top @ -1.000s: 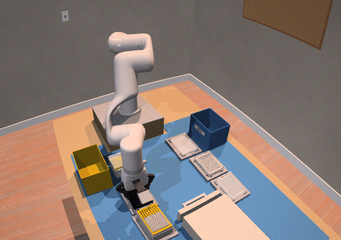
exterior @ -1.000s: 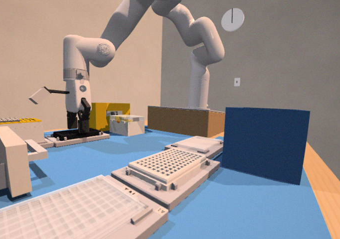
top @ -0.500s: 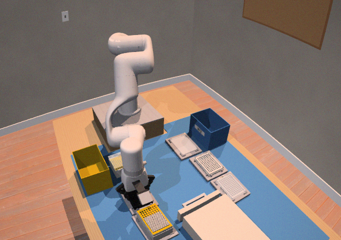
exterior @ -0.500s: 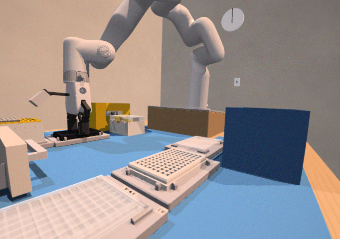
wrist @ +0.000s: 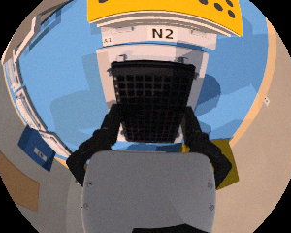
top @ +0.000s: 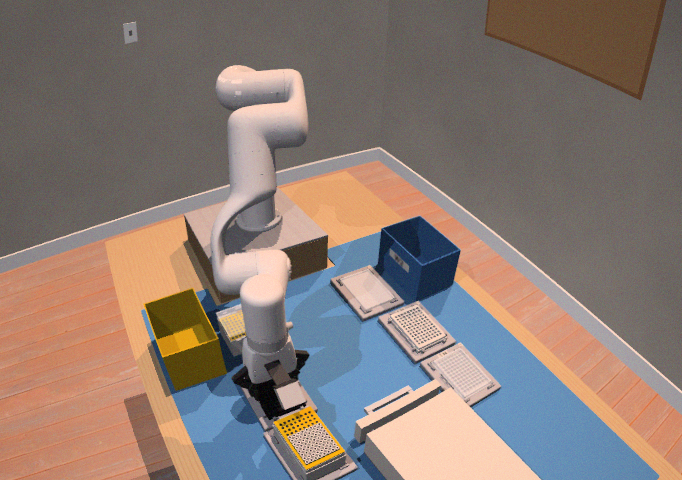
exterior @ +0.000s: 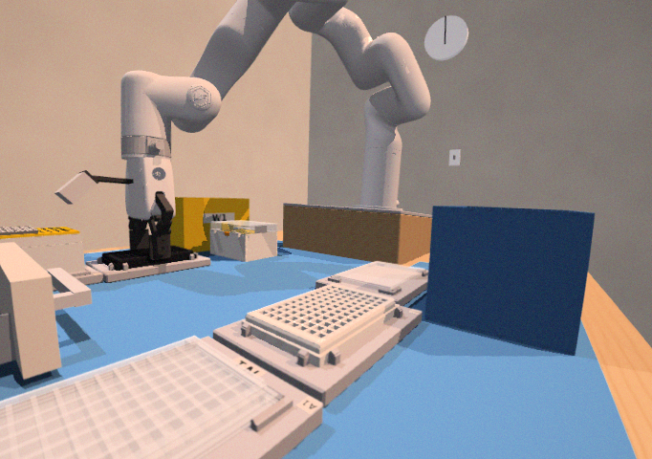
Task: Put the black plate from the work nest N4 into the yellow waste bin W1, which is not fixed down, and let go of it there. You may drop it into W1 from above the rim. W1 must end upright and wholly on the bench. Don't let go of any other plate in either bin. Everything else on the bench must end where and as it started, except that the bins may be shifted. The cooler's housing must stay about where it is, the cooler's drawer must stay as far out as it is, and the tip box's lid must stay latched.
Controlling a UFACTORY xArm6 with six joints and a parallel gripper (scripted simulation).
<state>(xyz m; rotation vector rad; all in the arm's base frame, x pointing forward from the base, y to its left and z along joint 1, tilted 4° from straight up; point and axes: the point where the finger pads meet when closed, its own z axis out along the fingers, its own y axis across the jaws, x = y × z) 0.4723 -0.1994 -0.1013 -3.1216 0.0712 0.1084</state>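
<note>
Now: the black plate 1 cm below my hand. From my hand the other things lie so: tip box 18 cm behind, 3 cm to the left, 1 cm above; then grey work nest 3 cm below; then yellow-topped rack 16 cm ahead, 2 cm to the right, 2 cm above.
</note>
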